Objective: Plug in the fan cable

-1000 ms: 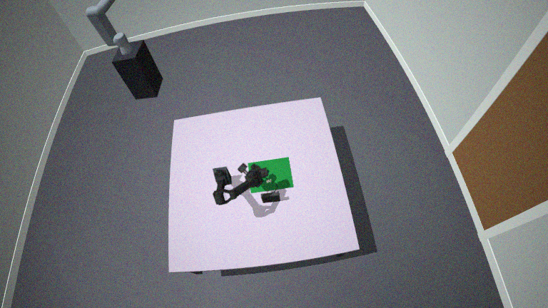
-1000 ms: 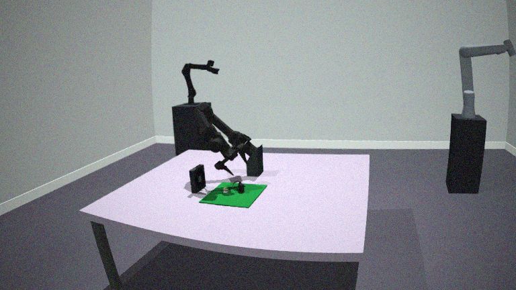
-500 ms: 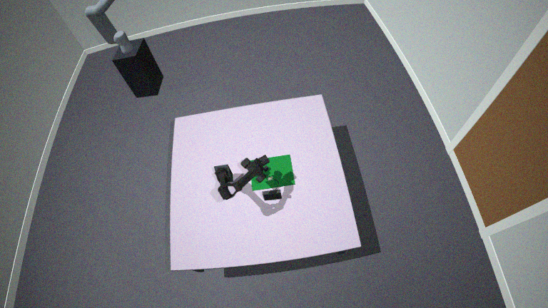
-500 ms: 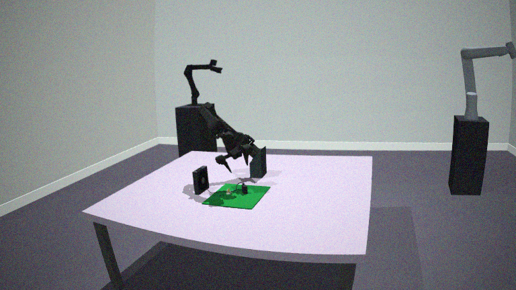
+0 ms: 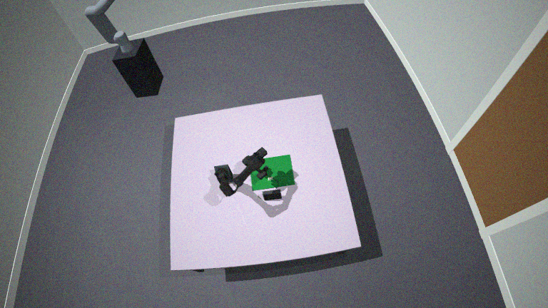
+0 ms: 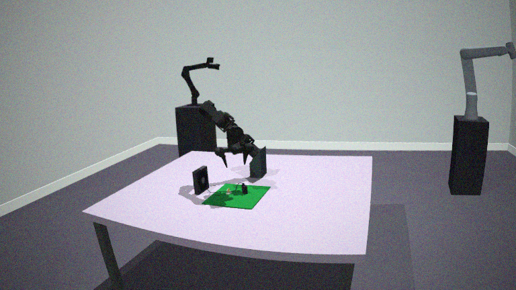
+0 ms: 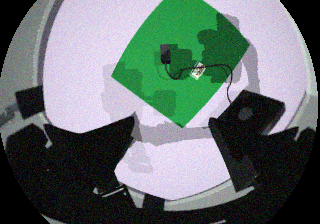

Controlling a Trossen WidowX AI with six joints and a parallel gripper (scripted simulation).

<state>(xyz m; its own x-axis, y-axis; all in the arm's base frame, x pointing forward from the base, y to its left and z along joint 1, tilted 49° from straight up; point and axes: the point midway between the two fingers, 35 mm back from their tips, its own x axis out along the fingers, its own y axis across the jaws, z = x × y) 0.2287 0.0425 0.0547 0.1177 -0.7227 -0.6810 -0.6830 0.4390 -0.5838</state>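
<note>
Now: the dark plug 6 cm ahead of my gripper tip, 7 cm to the left of it and 10 cm below it. Also, from my gripper tip: four-pin header (9 cm ahead, 12 cm below); then green board (10 cm ahead, 5 cm to the left, 13 cm below); then black fan (11 cm ahead, 14 cm to the right, 6 cm below).
</note>
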